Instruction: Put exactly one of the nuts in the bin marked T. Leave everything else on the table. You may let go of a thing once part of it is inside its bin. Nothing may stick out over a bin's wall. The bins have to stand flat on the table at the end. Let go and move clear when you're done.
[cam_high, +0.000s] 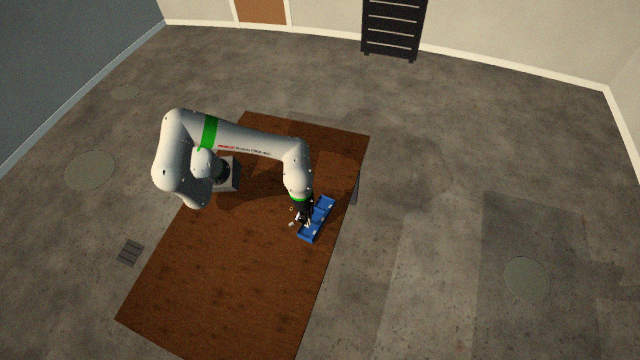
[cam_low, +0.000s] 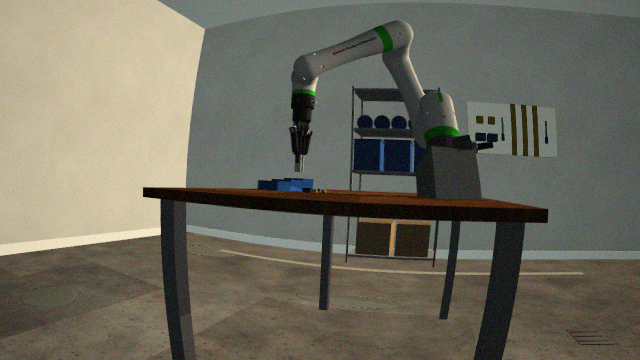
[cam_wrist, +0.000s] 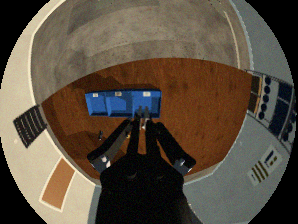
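The blue bin row is 80 mm below my hand, 70 mm to the left of it and 10 mm ahead of it. Also, from my hand: pale nut 100 mm below, 100 mm behind, 10 mm to the right; then dark part 200 mm to the left, 150 mm behind, 100 mm below.
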